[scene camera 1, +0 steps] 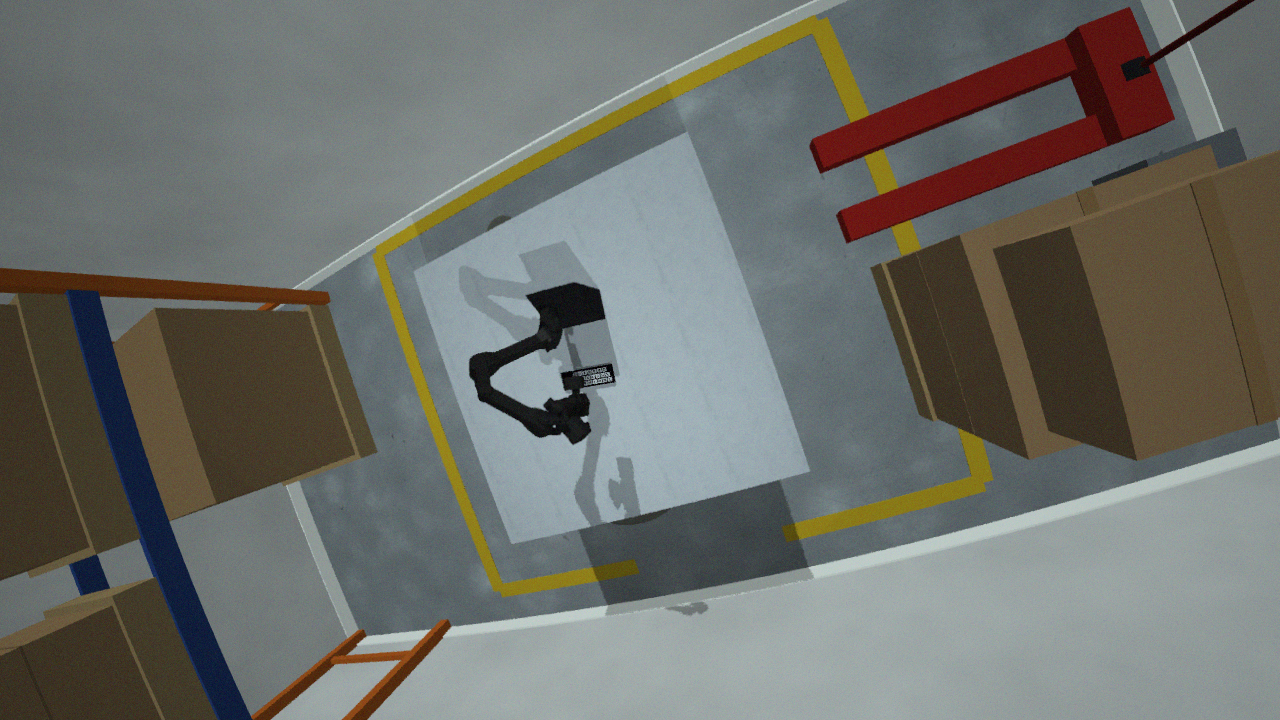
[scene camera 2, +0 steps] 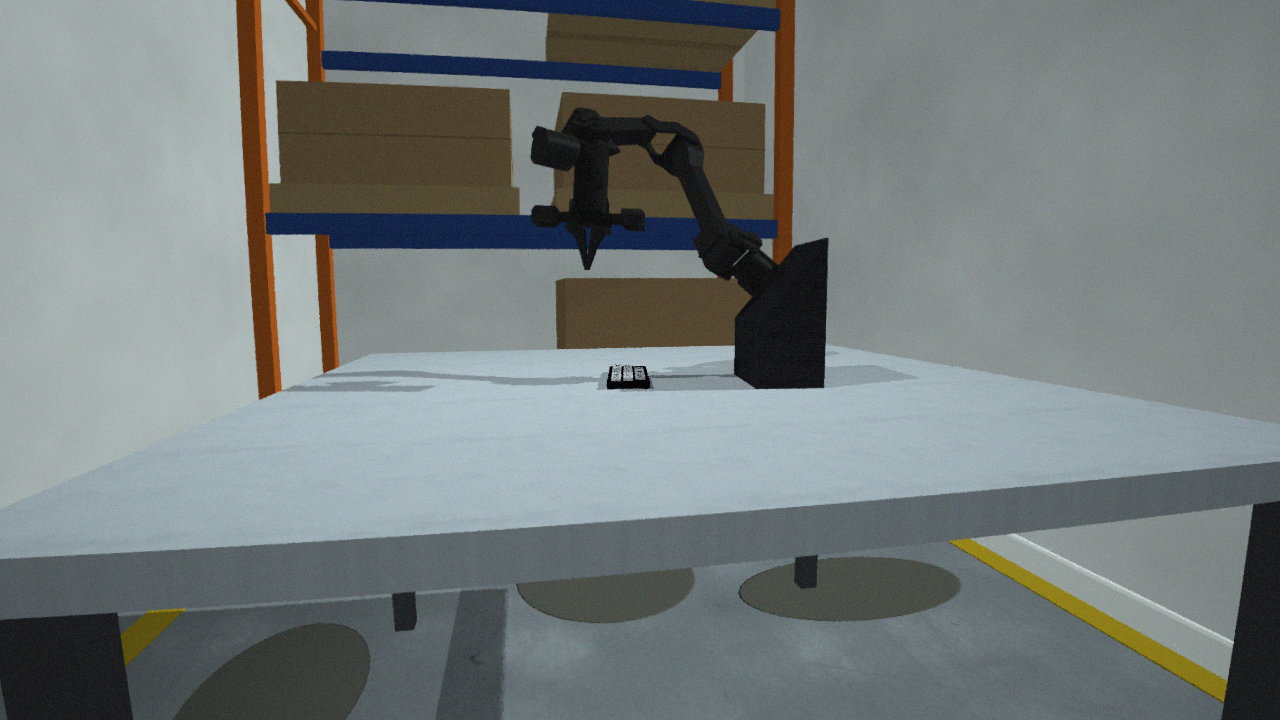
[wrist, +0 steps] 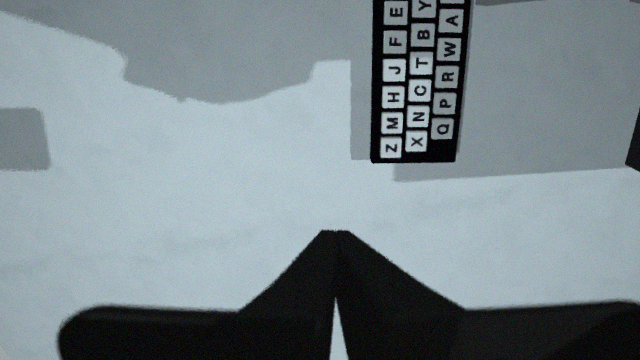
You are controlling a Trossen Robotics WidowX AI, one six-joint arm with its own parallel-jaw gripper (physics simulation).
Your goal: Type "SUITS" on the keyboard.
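Frame: origin at the arm's base, x left, y ahead, z down, level; metres.
Seen in the pictures: gripper, fingertip midpoint: (scene camera 1: pixel 588 401) (scene camera 2: pixel 586 269) (wrist: pixel 333 243); arm's base, origin of the base link: (scene camera 1: pixel 550 310) (scene camera 2: pixel 769 282).
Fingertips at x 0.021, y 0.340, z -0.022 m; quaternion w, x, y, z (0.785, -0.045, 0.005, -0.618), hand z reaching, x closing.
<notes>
Offsets run from my fingertips to a thing's top centre. Level surfaces: height alone.
A small black keyboard @(dx -0.050, dy -0.079, dz +0.179 m) (scene camera 1: pixel 588 376) (scene camera 2: pixel 628 377) (wrist: pixel 421 90) with white letter keys lies flat on the table. In the wrist view it stands at the upper right and its far end is cut off by the top edge. The T key @(dx -0.024, dy -0.074, dz +0.179 m) (wrist: pixel 421 63) shows in its middle row. The keys S, U and I do not show in the wrist view; in the scene views the letters are too small to read. My gripper (scene camera 2: pixel 587 266) (wrist: pixel 333 243) is shut and empty, pointing down. It hangs high above the table, off to one side of the keyboard and touching nothing.
The pale table @(dz +0.197 m) (scene camera 1: pixel 716 376) (scene camera 2: pixel 537 465) carries the arm's black base (scene camera 1: pixel 572 305) (scene camera 2: pixel 787 322) beside the keyboard. Shadows of the arm fall across the table. Shelves with cardboard boxes (scene camera 2: pixel 393 134), more boxes (scene camera 1: pixel 1136 313) and a red pallet jack (scene camera 1: pixel 1123 80) stand away from the table.
</notes>
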